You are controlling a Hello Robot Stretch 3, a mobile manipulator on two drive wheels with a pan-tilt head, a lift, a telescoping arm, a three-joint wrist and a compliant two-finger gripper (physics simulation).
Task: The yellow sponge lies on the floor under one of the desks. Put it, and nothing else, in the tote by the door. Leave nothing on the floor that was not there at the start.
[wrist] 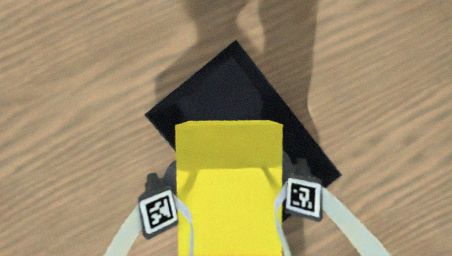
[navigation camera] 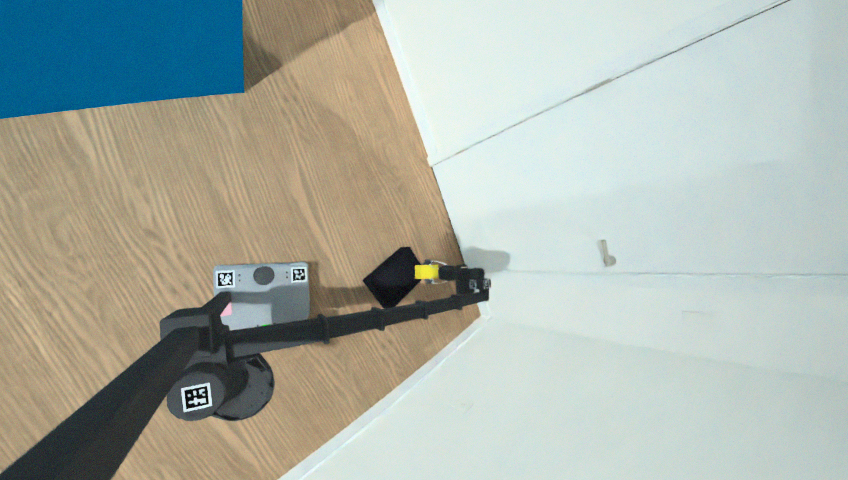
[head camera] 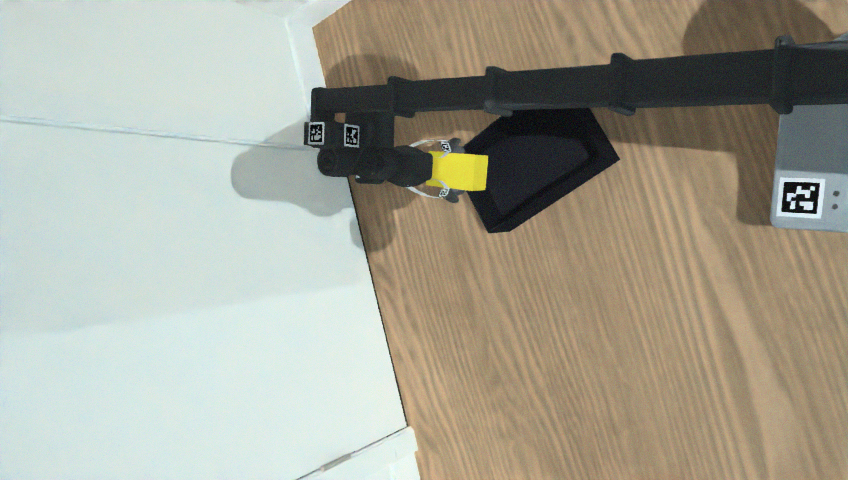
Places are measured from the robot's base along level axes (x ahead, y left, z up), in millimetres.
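Pixels of known places: gripper, fingertip midpoint: (navigation camera: 425, 271) (head camera: 459, 170); robot's base, origin of the base link: (navigation camera: 263, 274).
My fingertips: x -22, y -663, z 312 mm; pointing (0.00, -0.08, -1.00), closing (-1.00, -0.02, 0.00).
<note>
For each thing: its top centre in the pictures, then the offset to it from my fingertips.
- yellow sponge, middle of its top: (head camera: 449, 170) (navigation camera: 430, 271) 1 mm ahead, 10 mm left, 50 mm up
- black tote, middle of its top: (head camera: 519, 156) (navigation camera: 400, 277) 39 mm back, 14 mm left, 211 mm down
The yellow sponge (head camera: 458, 171) (navigation camera: 426, 271) (wrist: 230, 210) is held between the two fingertips of my gripper (head camera: 450, 171) (wrist: 227, 170), which is shut on it. In the wrist view the sponge fills the lower middle, with a fingertip against each side. The black tote (head camera: 538, 169) (navigation camera: 389, 279) (wrist: 220, 95) stands on the floor below. In the head view the sponge's far end overlaps the tote's left rim; in the wrist view the sponge hides the near part of the tote. The sponge appears to be above the tote; its exact height is hard to tell.
The white wall and door (head camera: 178, 237) (navigation camera: 595, 208) stand close behind the wrist. The extended arm (head camera: 553, 83) (navigation camera: 357, 321) passes over one edge of the tote in the head view. My grey base (head camera: 809, 154) (navigation camera: 261, 297) is on the tote's other side. A blue block (navigation camera: 119, 53) is at the navigation view's upper left.
</note>
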